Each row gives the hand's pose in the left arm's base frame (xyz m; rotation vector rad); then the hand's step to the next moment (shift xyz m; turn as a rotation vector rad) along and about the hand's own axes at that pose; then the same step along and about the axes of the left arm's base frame.
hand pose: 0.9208 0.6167 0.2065 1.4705 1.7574 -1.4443
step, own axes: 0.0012 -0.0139 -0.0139 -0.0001 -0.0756 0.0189
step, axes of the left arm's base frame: -0.0090 0.0143 0.0101 -0.0730 -0.0089 0.0259
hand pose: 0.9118 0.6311 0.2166 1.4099 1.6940 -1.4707
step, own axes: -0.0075 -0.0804 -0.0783 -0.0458 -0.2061 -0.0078
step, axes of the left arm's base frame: -0.0501 0.0782 0.0635 -0.1680 0.0130 0.1274
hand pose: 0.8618 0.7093 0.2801 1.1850 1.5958 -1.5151
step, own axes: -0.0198 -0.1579 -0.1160 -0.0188 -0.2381 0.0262
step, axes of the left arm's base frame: -0.1199 0.1207 0.0991 -0.2124 -0.0133 0.1116
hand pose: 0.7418 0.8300 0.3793 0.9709 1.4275 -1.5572
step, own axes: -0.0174 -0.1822 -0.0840 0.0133 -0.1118 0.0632
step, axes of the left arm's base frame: -0.1589 0.0938 0.0808 -0.1096 -0.0582 0.0357
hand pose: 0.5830 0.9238 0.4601 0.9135 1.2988 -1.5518
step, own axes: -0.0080 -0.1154 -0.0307 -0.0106 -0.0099 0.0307
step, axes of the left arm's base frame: -0.1063 0.0380 0.0398 -0.0057 -0.0278 0.0186
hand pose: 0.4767 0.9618 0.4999 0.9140 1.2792 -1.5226
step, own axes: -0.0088 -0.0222 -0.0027 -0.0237 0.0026 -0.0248
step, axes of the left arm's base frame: -0.0185 0.0051 0.0144 0.0092 0.0286 0.0168
